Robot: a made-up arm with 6 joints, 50 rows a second.
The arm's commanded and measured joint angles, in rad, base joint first. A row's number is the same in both.
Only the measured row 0 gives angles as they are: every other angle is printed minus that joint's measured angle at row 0.
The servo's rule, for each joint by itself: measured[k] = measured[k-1] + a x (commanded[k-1-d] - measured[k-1]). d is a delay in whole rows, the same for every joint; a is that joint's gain. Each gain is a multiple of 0.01, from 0.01 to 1. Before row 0 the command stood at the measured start. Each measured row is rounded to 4 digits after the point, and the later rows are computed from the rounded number. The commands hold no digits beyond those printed.
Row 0, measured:
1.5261 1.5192 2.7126 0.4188 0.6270 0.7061
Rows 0 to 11, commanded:
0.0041 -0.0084 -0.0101 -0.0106 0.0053 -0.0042
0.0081 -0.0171 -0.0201 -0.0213 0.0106 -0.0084
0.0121 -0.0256 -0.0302 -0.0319 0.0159 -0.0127
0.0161 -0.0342 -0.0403 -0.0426 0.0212 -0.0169
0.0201 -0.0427 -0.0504 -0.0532 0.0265 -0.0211
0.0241 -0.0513 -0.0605 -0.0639 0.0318 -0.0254
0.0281 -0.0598 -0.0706 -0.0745 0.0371 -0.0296
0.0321 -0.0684 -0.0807 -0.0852 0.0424 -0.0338
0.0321 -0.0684 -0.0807 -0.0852 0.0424 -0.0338
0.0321 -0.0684 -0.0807 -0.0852 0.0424 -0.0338
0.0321 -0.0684 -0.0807 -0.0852 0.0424 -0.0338
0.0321 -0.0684 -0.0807 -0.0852 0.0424 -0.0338
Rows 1 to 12, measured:
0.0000 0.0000 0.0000 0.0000 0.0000 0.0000
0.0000 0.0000 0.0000 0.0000 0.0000 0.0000
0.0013 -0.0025 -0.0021 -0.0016 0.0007 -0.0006
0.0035 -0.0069 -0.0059 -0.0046 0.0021 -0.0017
0.0063 -0.0125 -0.0110 -0.0087 0.0040 -0.0032
0.0094 -0.0190 -0.0172 -0.0138 0.0064 -0.0051
0.0128 -0.0261 -0.0242 -0.0197 0.0092 -0.0073
0.0164 -0.0337 -0.0318 -0.0263 0.0124 -0.0098
0.0201 -0.0415 -0.0399 -0.0335 0.0159 -0.0126
0.0239 -0.0496 -0.0485 -0.0413 0.0196 -0.0156
0.0265 -0.0552 -0.0553 -0.0479 0.0228 -0.0181
0.0283 -0.0592 -0.0606 -0.0535 0.0255 -0.0203
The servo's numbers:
d 2
a 0.32 0.30 0.21 0.15 0.14 0.14

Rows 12 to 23, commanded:
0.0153 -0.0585 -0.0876 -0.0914 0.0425 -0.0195
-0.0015 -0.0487 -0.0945 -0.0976 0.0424 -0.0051
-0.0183 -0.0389 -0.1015 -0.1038 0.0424 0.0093
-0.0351 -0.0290 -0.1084 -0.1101 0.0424 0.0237
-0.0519 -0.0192 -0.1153 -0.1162 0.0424 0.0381
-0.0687 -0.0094 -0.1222 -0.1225 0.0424 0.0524
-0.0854 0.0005 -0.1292 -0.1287 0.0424 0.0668
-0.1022 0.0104 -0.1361 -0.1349 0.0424 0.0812
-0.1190 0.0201 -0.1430 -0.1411 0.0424 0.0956
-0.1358 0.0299 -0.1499 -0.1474 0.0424 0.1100
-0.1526 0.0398 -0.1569 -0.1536 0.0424 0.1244
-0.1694 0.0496 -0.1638 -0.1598 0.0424 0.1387
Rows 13 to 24, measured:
0.0295 -0.0620 -0.0648 -0.0583 0.0279 -0.0222
0.0303 -0.0639 -0.0681 -0.0623 0.0299 -0.0238
0.0255 -0.0623 -0.0722 -0.0667 0.0317 -0.0232
0.0169 -0.0582 -0.0769 -0.0713 0.0332 -0.0207
0.0056 -0.0524 -0.0821 -0.0762 0.0345 -0.0165
-0.0074 -0.0454 -0.0876 -0.0813 0.0356 -0.0109
-0.0216 -0.0375 -0.0934 -0.0865 0.0366 -0.0040
-0.0367 -0.0291 -0.0994 -0.0919 0.0374 0.0039
-0.0523 -0.0202 -0.1057 -0.0974 0.0381 0.0127
-0.0683 -0.0110 -0.1121 -0.1030 0.0387 0.0223
-0.0845 -0.0017 -0.1186 -0.1087 0.0392 0.0326
-0.1009 0.0078 -0.1252 -0.1145 0.0396 0.0434

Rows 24 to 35, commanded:
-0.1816 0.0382 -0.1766 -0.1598 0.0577 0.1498
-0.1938 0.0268 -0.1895 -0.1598 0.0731 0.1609
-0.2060 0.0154 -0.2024 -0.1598 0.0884 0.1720
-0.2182 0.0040 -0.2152 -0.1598 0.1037 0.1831
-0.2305 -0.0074 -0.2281 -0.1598 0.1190 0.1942
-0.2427 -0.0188 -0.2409 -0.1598 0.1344 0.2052
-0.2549 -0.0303 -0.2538 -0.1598 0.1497 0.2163
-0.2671 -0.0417 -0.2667 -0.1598 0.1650 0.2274
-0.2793 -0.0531 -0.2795 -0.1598 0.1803 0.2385
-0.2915 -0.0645 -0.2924 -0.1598 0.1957 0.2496
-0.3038 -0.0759 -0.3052 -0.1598 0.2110 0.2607
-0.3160 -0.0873 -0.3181 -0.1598 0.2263 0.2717
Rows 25 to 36, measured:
-0.1174 0.0174 -0.1319 -0.1204 0.0400 0.0547
-0.1340 0.0271 -0.1386 -0.1263 0.0403 0.0665
-0.1492 0.0304 -0.1466 -0.1313 0.0427 0.0782
-0.1635 0.0293 -0.1556 -0.1356 0.0470 0.0898
-0.1771 0.0251 -0.1654 -0.1392 0.0528 0.1013
-0.1903 0.0188 -0.1759 -0.1423 0.0599 0.1128
-0.2032 0.0109 -0.1869 -0.1449 0.0682 0.1242
-0.2158 0.0020 -0.1982 -0.1471 0.0775 0.1355
-0.2283 -0.0077 -0.2099 -0.1490 0.0876 0.1468
-0.2407 -0.0179 -0.2218 -0.1506 0.0984 0.1581
-0.2531 -0.0285 -0.2339 -0.1520 0.1099 0.1694
-0.2654 -0.0393 -0.2462 -0.1532 0.1219 0.1806

